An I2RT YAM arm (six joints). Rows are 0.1 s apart.
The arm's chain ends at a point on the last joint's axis. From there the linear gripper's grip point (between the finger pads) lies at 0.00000 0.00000 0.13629 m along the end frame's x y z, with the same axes.
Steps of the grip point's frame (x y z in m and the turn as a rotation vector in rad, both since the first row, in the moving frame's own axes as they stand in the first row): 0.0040, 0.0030, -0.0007, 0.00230, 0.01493, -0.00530; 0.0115, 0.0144, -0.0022, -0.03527, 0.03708, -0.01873; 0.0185, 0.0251, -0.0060, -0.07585, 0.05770, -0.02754; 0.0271, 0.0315, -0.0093, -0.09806, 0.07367, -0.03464; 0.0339, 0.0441, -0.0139, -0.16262, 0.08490, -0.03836; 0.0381, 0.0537, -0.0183, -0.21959, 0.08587, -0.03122; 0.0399, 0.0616, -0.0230, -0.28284, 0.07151, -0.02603; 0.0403, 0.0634, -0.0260, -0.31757, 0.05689, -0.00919
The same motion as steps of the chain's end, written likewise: 0.0020, 0.0033, -0.0007, 0.00230, 0.01493, -0.00530; 0.0064, 0.0096, -0.0020, -0.03527, 0.03708, -0.01873; 0.0105, 0.0149, -0.0054, -0.07585, 0.05770, -0.02754; 0.0169, 0.0183, -0.0083, -0.09806, 0.07367, -0.03464; 0.0220, 0.0223, -0.0116, -0.16262, 0.08490, -0.03836; 0.0260, 0.0242, -0.0145, -0.21959, 0.08587, -0.03122; 0.0298, 0.0237, -0.0172, -0.28284, 0.07151, -0.02603; 0.0325, 0.0209, -0.0190, -0.31757, 0.05689, -0.00919
